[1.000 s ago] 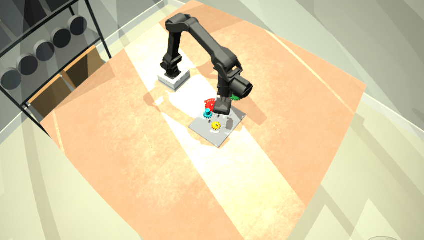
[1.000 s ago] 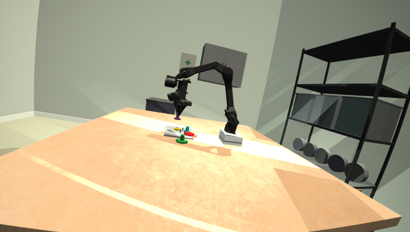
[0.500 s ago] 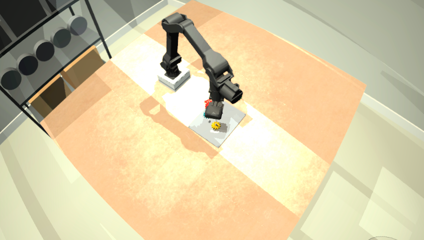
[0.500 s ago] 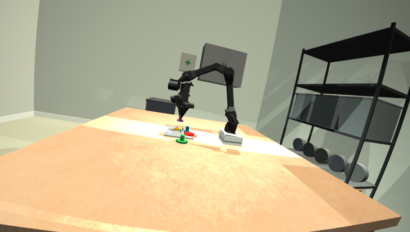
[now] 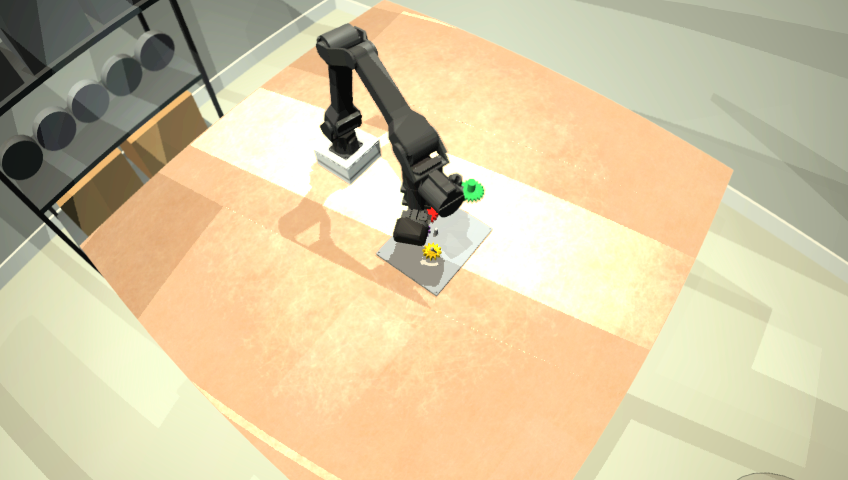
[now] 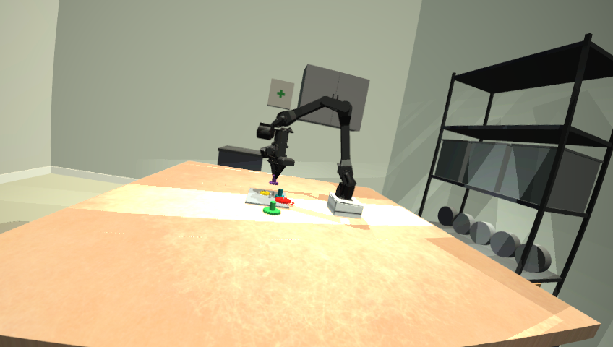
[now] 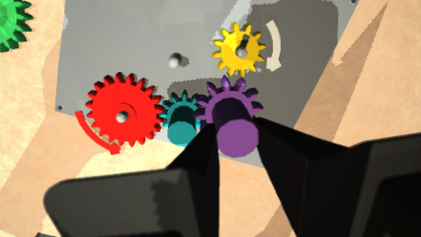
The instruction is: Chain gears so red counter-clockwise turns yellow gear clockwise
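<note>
My gripper tip is now 30 mm past the teal gear, 20 mm to the right of it and 60 mm above it. From my gripper tip the other things lie so: yellow gear 30 mm ahead, 70 mm below; then purple gear 10 mm below; then grey board 20 mm ahead, 20 mm to the left, 80 mm below.
</note>
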